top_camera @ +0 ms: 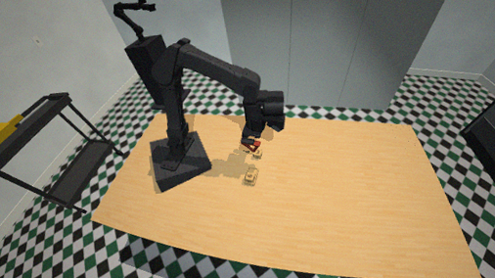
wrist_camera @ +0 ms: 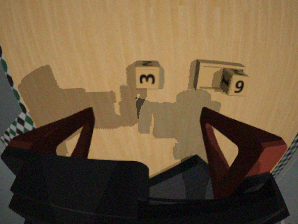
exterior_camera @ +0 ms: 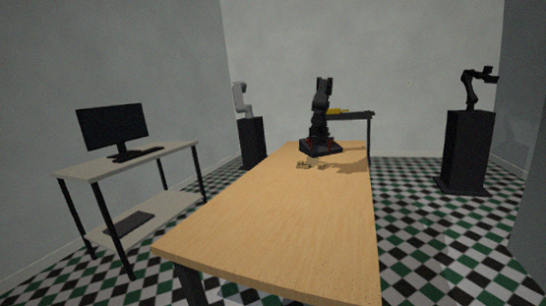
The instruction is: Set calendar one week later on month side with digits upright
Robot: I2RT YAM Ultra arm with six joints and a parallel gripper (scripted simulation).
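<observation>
Right now my hand is 1 cm past the wooden cube, 12 cm to the left of it and 8 cm above it. Also, from my hand: wooden tray (1 cm behind, 11 cm to the right, 10 cm below).
</observation>
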